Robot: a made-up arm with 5 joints.
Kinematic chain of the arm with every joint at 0, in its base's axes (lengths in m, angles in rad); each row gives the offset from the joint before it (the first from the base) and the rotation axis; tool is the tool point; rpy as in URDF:
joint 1: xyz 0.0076 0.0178 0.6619 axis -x
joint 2: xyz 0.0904 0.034 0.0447 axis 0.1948 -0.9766 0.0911
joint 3: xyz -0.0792 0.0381 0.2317 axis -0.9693 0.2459 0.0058
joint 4: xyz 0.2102 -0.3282 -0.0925 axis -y
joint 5: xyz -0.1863 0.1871 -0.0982 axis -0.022 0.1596 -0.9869
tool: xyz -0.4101 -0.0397 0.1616 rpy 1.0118 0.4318 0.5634
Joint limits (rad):
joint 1: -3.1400..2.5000
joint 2: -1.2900..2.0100
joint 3: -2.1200..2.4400
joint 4: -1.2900..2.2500
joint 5: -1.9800..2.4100
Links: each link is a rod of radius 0.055 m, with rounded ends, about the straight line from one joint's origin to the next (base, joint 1, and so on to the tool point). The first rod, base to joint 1, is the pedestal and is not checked.
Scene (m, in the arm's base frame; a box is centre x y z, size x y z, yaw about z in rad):
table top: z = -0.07
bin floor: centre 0.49 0.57 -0.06 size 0.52 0.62 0.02 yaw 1
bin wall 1: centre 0.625 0.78 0.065 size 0.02 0.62 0.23 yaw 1
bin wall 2: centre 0.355 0.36 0.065 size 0.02 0.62 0.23 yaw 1
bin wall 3: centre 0.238 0.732 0.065 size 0.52 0.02 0.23 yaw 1
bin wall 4: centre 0.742 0.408 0.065 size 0.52 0.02 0.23 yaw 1
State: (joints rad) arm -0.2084 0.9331 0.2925 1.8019 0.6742
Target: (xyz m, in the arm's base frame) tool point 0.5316 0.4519 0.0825
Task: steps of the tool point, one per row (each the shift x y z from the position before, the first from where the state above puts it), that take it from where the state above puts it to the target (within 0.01 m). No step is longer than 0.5 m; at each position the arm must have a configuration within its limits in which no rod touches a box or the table.
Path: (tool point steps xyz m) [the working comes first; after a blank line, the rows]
Joints at the target: 2.2135 -0.9703 2.1472 0.4936 -0.3831
Straight joint move there: clear.

1: -0.1189 -0.2257 -0.1389
2: -0.1912 -0.2332 0.0897
3: -0.1975 -0.0716 0.2794
4: -0.1357 0.1833 0.3111
5: -0.0260 0.3895 0.1531
6: 0.0961 0.4226 -0.1148
7: 0.1916 0.2518 -0.3467
8: 0.2310 -0.0417 -0.4164
9: 0.2035 -0.3135 -0.2901

